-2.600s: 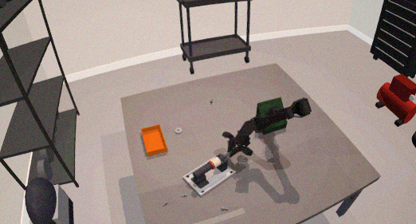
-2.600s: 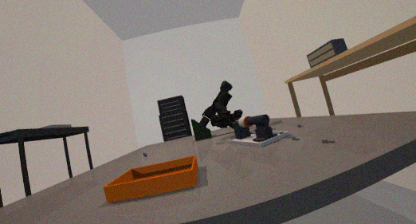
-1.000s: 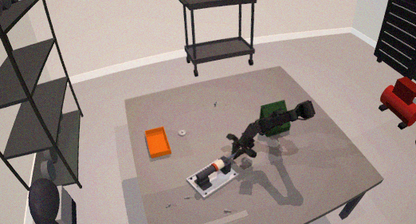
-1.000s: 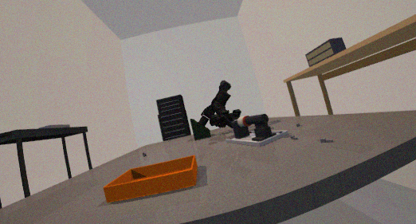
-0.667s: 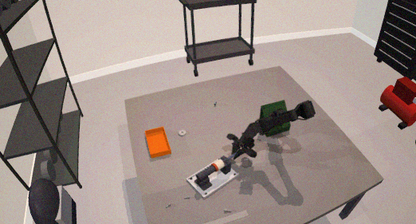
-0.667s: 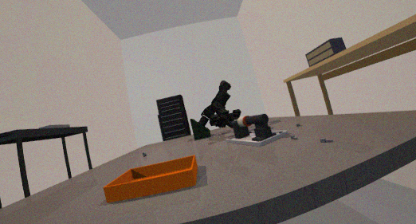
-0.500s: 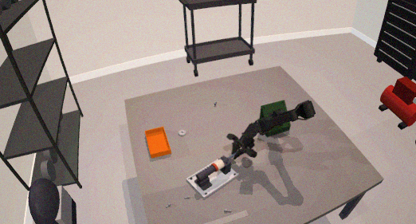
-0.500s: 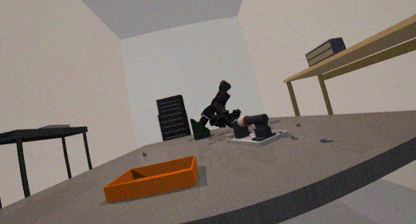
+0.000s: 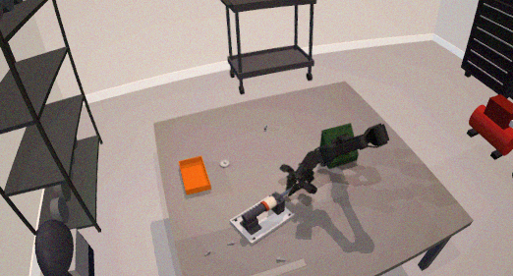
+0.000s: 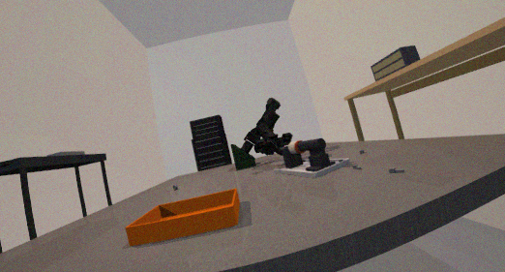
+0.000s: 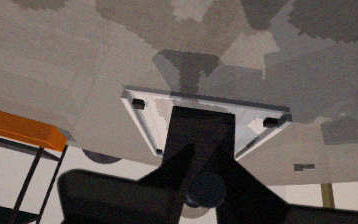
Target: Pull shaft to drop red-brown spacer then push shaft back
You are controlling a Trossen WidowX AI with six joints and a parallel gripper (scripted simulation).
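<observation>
Right now the dark shaft is 60 mm ahead of my gripper tip, 20 mm to the left of it and 20 mm above it. The rest, counted from my gripper tip: cream spacer (100 mm ahead, 40 mm to the left, 20 mm above); red-brown spacer (110 mm ahead, 40 mm to the left, 20 mm above); orange tray (360 mm ahead, 280 mm to the right, 50 mm below).
</observation>
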